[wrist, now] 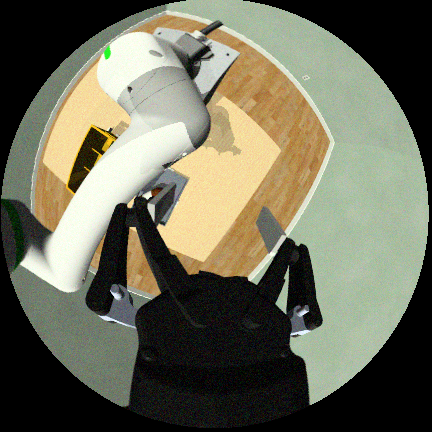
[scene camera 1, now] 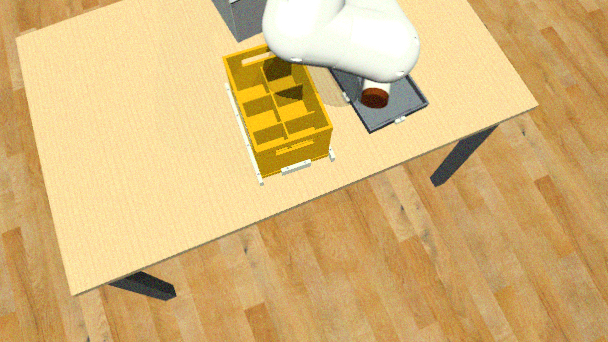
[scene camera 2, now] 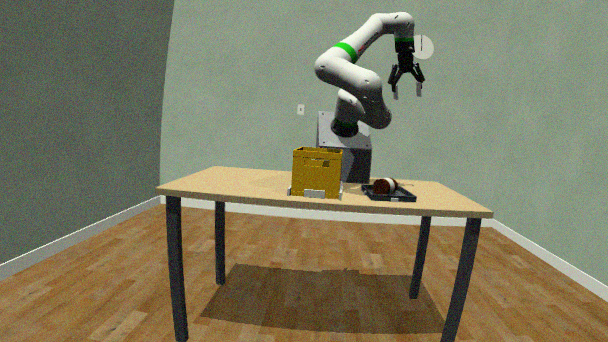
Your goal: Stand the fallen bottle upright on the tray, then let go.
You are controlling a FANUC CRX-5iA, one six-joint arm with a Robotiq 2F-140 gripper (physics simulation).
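Places are measured from the arm's base along level axes (x ahead, y left, z up), in metres.
Pixels of known places: gripper, fingertip midpoint: (wrist: 218, 203) (scene camera 2: 407, 97); arm's base, link origin: (scene camera 2: 344, 127).
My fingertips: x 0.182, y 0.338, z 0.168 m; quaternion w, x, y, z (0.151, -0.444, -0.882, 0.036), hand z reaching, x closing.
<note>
For each thing: its middle in the pictures, then the offset to it from my fingertips. "pt": a spot on its surface instead. Level surfaces: height alone.
- brown bottle, body centre: (scene camera 1: 378, 77) (scene camera 2: 388, 186) (wrist: 156, 195) dz -0.401, dx +0.165, dy -0.051 m
- dark grey tray, surface spot: (scene camera 1: 423, 104) (scene camera 2: 412, 196) pt dz -0.418, dx +0.256, dy +0.061 m
- yellow crate, body centre: (scene camera 1: 277, 108) (scene camera 2: 318, 170) (wrist: 99, 165) dz -0.355, dx +0.247, dy -0.342 m
- table, surface height: dz -0.443 m
A brown bottle (scene camera 1: 375, 98) (scene camera 2: 384, 186) with a white label lies on its side in the dark grey tray (scene camera 1: 423, 104) (scene camera 2: 406, 199). Its base faces the front edge of the table. In scene camera 1 the arm hides its neck. In the wrist view a small brown part of the bottle (wrist: 156, 192) shows behind a finger pad, on the tray (wrist: 183, 181). My gripper (scene camera 2: 407, 91) (wrist: 218, 203) is open and empty, with its fingers wide apart. In scene camera 2 it hangs high above the table, well above the tray and bottle.
A yellow crate (scene camera 1: 294, 146) (scene camera 2: 316, 175) with compartments stands left of the tray, with white strips at its base. The white arm (scene camera 1: 345, 40) (scene camera 2: 350, 75) (wrist: 135, 165) reaches over the table (scene camera 1: 150, 150) from the grey pedestal (scene camera 2: 361, 162) behind it.
</note>
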